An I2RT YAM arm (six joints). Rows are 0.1 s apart.
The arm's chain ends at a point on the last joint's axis. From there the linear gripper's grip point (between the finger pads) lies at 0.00 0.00 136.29 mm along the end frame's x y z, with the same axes.
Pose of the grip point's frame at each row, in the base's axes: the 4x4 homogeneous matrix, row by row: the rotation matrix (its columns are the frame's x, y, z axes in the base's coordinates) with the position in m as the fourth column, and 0 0 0 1 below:
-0.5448 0.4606 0.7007 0.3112; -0.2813 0.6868 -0.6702 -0.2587; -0.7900 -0.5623 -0.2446 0.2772; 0 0 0 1
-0.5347 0.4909 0.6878 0.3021; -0.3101 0.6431 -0.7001 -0.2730; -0.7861 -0.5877 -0.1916 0.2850; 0 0 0 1
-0.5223 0.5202 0.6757 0.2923; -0.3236 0.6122 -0.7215 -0.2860; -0.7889 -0.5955 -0.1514 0.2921; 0 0 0 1
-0.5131 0.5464 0.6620 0.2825; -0.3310 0.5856 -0.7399 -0.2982; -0.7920 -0.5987 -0.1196 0.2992; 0 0 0 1
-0.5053 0.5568 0.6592 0.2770; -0.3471 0.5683 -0.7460 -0.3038; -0.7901 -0.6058 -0.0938 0.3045; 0 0 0 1
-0.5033 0.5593 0.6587 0.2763; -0.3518 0.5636 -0.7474 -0.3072; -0.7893 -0.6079 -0.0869 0.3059; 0 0 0 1
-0.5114 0.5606 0.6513 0.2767; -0.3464 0.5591 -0.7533 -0.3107; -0.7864 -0.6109 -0.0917 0.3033; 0 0 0 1
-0.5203 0.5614 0.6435 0.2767; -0.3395 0.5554 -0.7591 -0.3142; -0.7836 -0.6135 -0.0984 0.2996; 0 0 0 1
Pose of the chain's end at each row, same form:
-0.5448 0.4606 0.7007 0.2157; -0.2813 0.6868 -0.6702 -0.1674; -0.7900 -0.5623 -0.2446 0.3105; 0 0 0 1
-0.5347 0.4909 0.6878 0.2084; -0.3101 0.6431 -0.7001 -0.1776; -0.7861 -0.5877 -0.1916 0.3111; 0 0 0 1
-0.5223 0.5202 0.6757 0.2002; -0.3236 0.6122 -0.7215 -0.1877; -0.7889 -0.5955 -0.1514 0.3127; 0 0 0 1
-0.5131 0.5464 0.6620 0.1923; -0.3310 0.5856 -0.7399 -0.1974; -0.7920 -0.5987 -0.1196 0.3155; 0 0 0 1
-0.5053 0.5568 0.6592 0.1872; -0.3471 0.5683 -0.7460 -0.2021; -0.7901 -0.6058 -0.0938 0.3173; 0 0 0 1
-0.5033 0.5593 0.6587 0.1865; -0.3518 0.5636 -0.7474 -0.2053; -0.7893 -0.6079 -0.0869 0.3177; 0 0 0 1
-0.5114 0.5606 0.6513 0.1879; -0.3464 0.5591 -0.7533 -0.2080; -0.7864 -0.6109 -0.0917 0.3158; 0 0 0 1
-0.5203 0.5614 0.6435 0.1890; -0.3395 0.5554 -0.7591 -0.2107; -0.7836 -0.6135 -0.0984 0.3130; 0 0 0 1

